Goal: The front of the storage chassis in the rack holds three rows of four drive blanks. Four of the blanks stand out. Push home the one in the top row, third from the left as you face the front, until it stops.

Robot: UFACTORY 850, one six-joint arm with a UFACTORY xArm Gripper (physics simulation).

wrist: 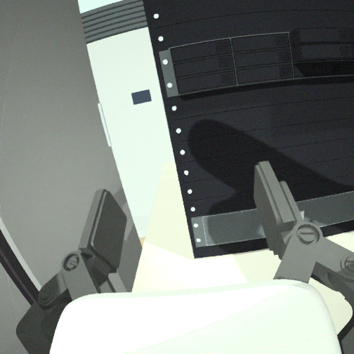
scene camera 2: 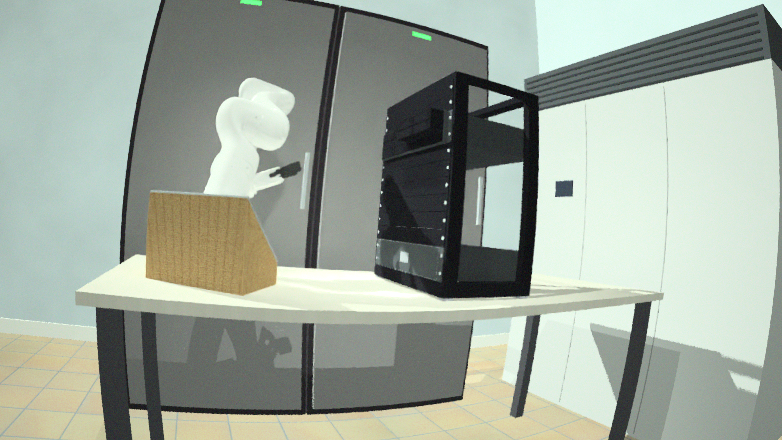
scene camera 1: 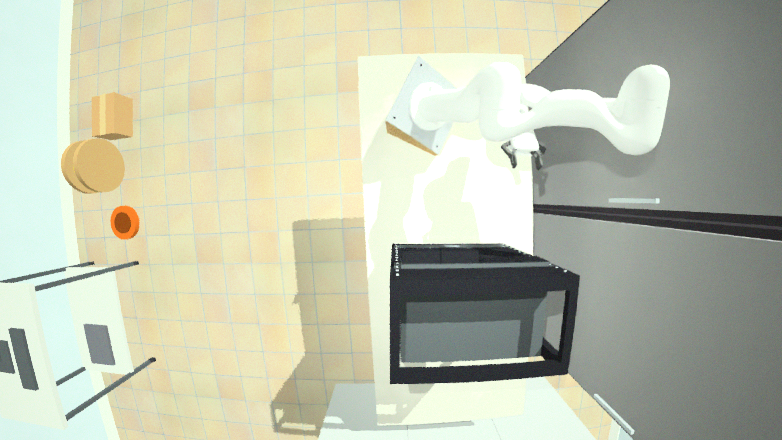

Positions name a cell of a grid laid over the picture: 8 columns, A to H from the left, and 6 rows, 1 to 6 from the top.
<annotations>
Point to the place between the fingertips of my gripper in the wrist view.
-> E4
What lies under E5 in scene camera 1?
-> A black rack.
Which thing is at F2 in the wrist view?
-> A black rack.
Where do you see a black rack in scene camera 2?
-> E2
</annotations>
